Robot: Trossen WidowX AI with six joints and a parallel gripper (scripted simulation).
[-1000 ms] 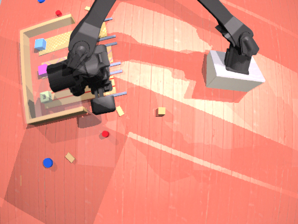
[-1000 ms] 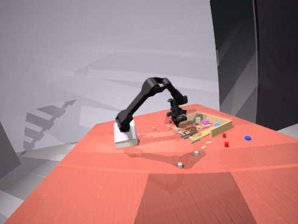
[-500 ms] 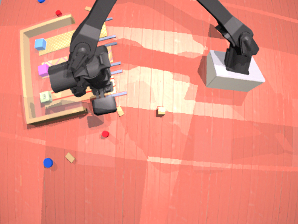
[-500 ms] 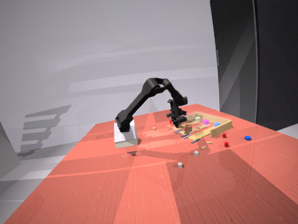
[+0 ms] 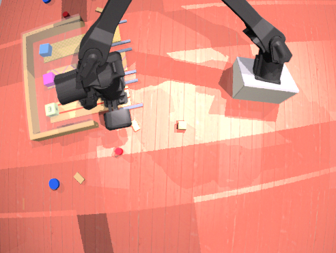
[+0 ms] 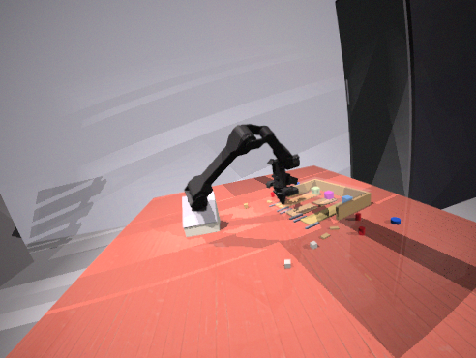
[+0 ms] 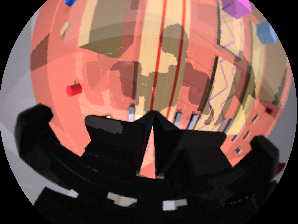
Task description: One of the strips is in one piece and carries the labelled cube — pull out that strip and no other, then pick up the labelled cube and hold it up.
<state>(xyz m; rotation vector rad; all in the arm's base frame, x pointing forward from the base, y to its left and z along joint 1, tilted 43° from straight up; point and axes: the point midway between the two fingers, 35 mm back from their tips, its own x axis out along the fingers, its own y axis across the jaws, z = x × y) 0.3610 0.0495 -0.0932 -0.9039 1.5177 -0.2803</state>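
My gripper tip is now 180 mm short of the pale labelled cube, 70 mm to the right of it and 10 mm below it.
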